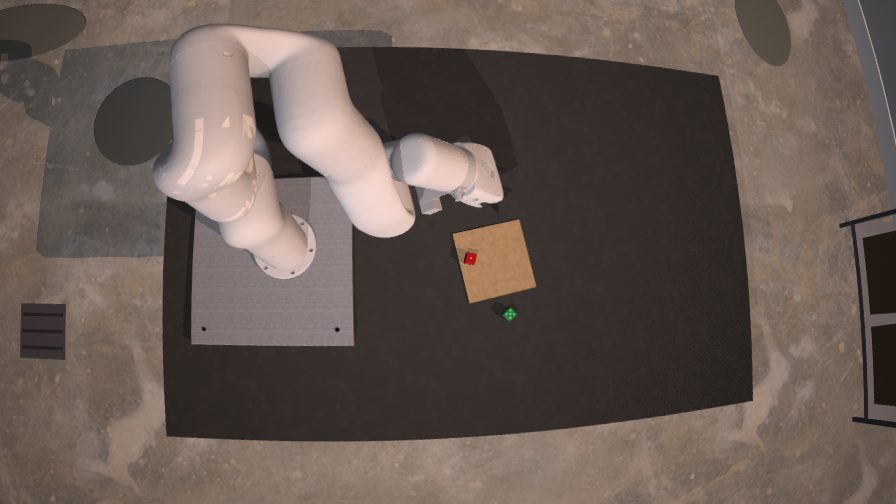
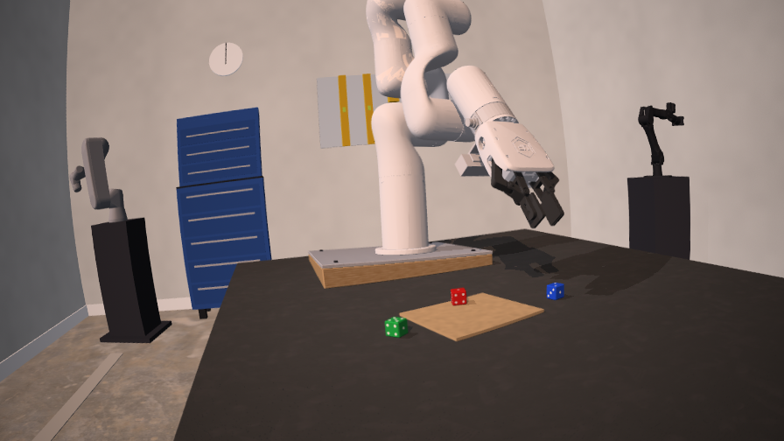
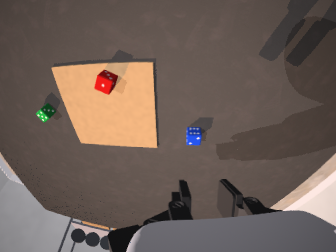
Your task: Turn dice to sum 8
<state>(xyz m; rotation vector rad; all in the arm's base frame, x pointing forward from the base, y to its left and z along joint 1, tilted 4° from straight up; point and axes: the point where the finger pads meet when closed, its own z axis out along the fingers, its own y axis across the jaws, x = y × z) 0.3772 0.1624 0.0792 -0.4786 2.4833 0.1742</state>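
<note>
My hand is 20 mm short of the blue die, 10 mm to the right of it and 110 mm above it. Round my hand: tan mat (40 mm ahead, 120 mm to the right, 120 mm below); green die (80 mm ahead, 220 mm to the right, 110 mm below); red die (10 mm behind, 130 mm to the right, 110 mm below).
</note>
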